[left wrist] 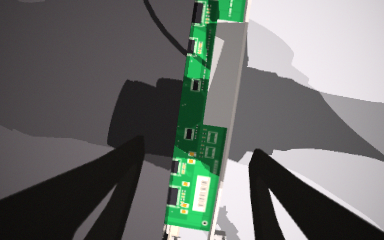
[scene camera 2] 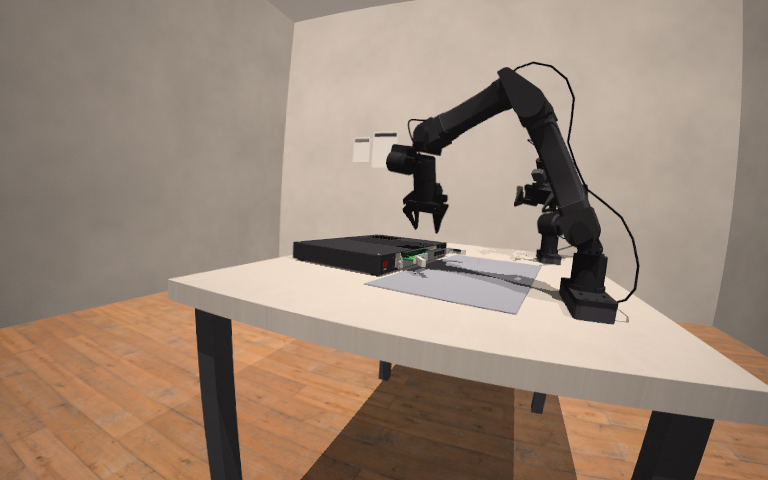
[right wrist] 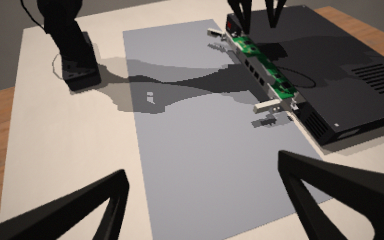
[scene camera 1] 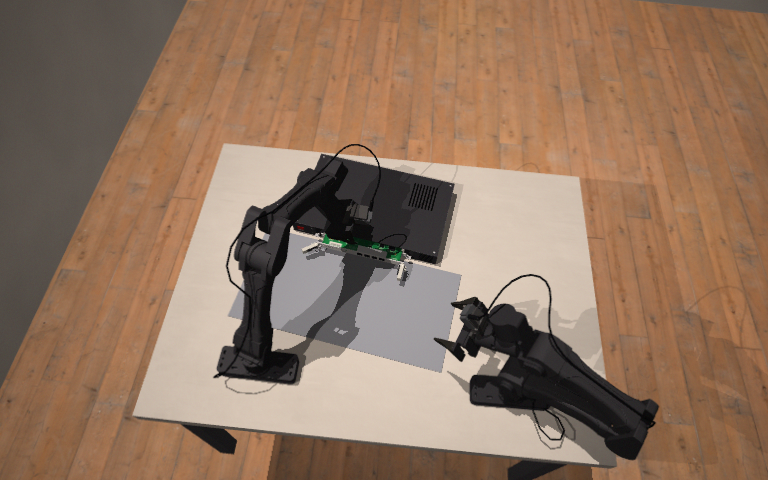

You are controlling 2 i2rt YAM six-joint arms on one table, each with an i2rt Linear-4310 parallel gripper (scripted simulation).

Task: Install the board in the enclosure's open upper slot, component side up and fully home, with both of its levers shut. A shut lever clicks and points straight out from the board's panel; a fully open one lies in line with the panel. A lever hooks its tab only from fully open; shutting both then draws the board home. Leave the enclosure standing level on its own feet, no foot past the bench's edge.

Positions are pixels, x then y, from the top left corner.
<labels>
black enclosure: left wrist; scene camera 2 377,254; right wrist; scene camera 1 409,212
same spot on grey mat: [scene camera 2: 502,286] = [right wrist: 150,63]
same spot on black enclosure: [left wrist: 84,84] = [right wrist: 300,52]
</labels>
